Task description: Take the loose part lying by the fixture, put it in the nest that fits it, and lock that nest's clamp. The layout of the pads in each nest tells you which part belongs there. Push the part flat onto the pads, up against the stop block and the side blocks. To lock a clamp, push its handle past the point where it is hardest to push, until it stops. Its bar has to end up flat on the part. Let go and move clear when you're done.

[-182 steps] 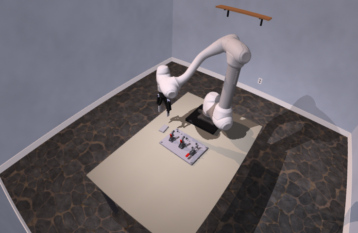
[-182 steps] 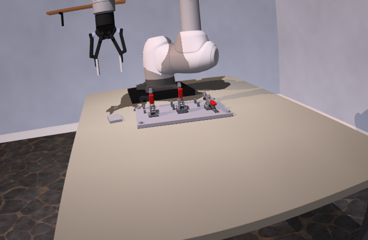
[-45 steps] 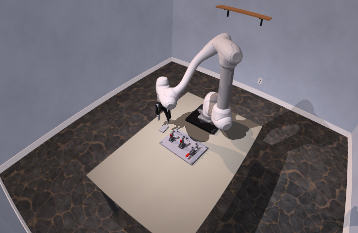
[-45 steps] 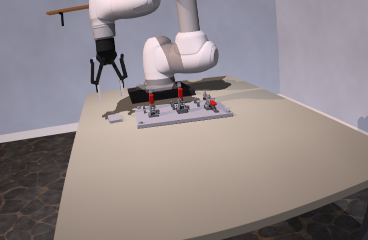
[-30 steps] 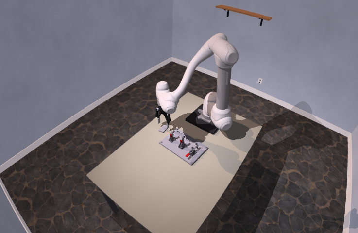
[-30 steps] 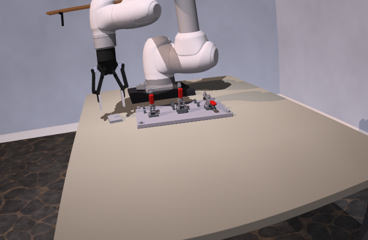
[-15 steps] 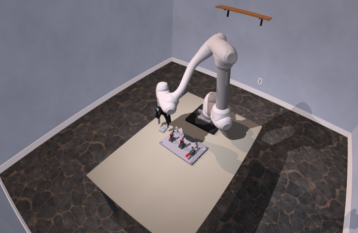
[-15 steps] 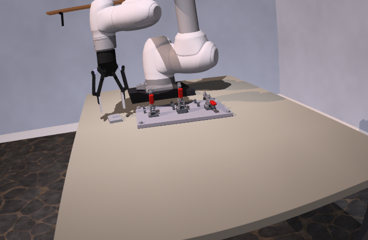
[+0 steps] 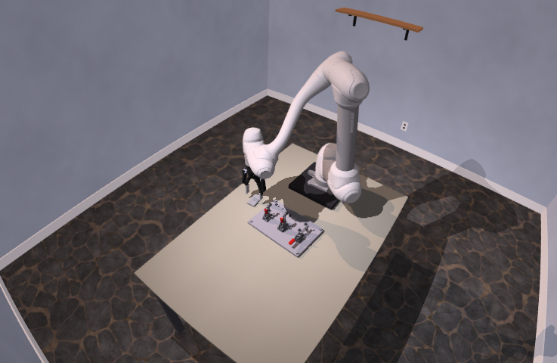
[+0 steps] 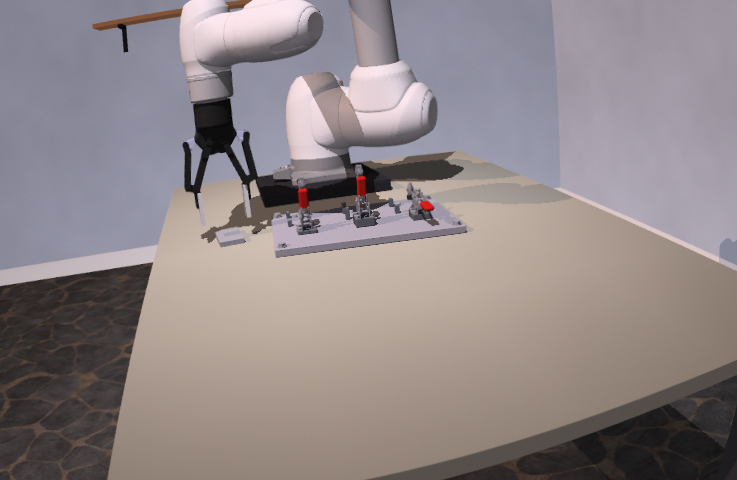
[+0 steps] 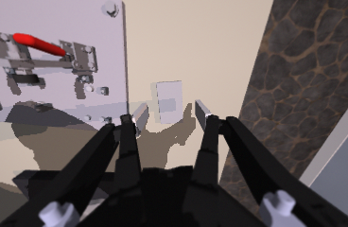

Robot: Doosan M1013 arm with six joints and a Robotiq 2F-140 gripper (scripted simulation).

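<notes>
The loose part is 6 cm below my hand. The rest, counted from my hand: grey fixture plate (6 cm ahead, 26 cm to the left, 6 cm below).
</notes>
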